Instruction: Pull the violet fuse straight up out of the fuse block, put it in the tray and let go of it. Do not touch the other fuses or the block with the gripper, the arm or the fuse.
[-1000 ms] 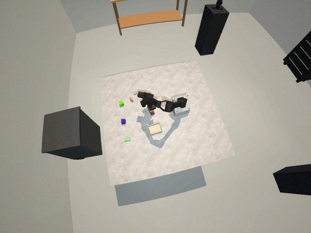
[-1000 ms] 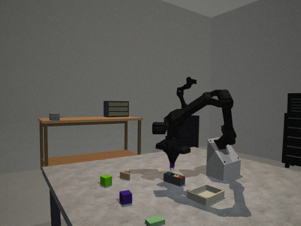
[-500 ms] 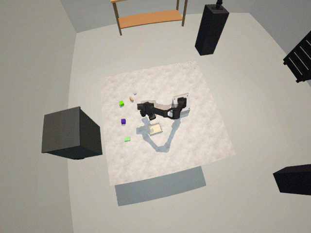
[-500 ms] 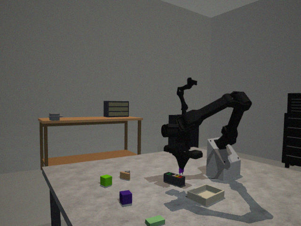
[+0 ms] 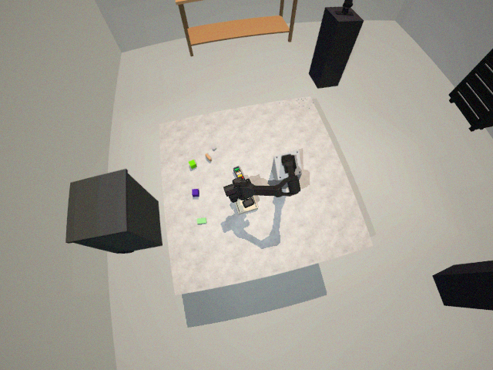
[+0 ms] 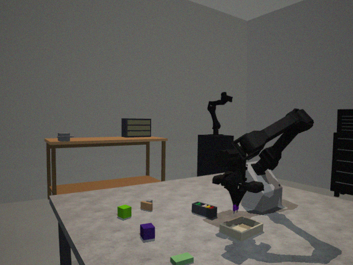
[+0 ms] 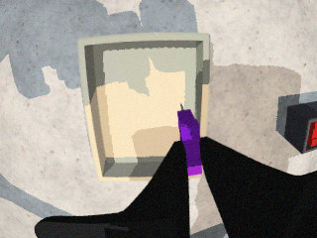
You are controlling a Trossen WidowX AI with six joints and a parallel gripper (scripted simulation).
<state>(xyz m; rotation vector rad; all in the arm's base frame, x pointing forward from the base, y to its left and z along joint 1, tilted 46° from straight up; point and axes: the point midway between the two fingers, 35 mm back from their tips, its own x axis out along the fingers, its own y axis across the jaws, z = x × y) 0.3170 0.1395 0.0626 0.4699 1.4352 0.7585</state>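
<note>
The tan tray lies 10 mm behind my gripper tip, 20 mm to the left of it and 90 mm below it. From my gripper tip the other things lie so: violet fuse (10 mm below); then yellow fuse (20 mm behind, 170 mm to the right, 70 mm below); then red fuse (20 mm behind, 160 mm to the right, 70 mm below).
</note>
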